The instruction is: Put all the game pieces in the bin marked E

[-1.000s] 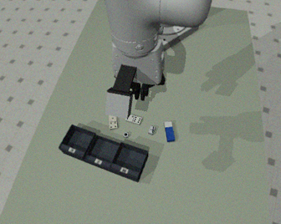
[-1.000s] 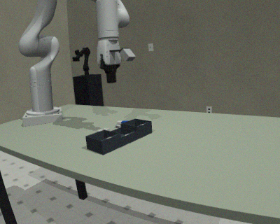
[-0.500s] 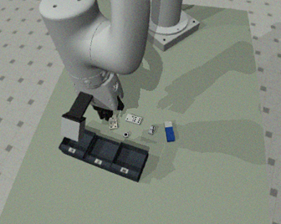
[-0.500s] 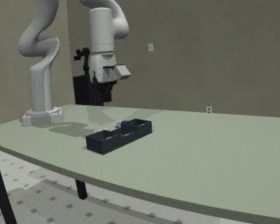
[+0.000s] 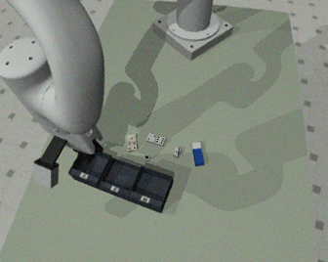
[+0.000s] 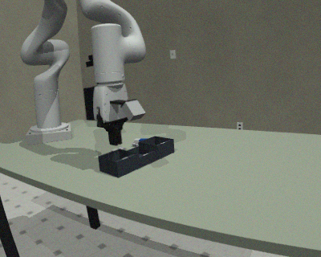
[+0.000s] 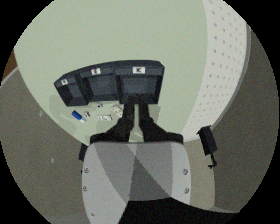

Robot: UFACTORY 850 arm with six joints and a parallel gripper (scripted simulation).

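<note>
Right now the dark three-part bin is 8 cm to the left of my hand, 7 cm below it and 2 cm ahead of it. Also, from my hand: cream domino 9 cm below, 9 cm behind, 8 cm to the left; then white domino 14 cm to the left, 11 cm behind, 9 cm below; then dark ring 13 cm to the left, 9 cm below, 5 cm behind.
</note>
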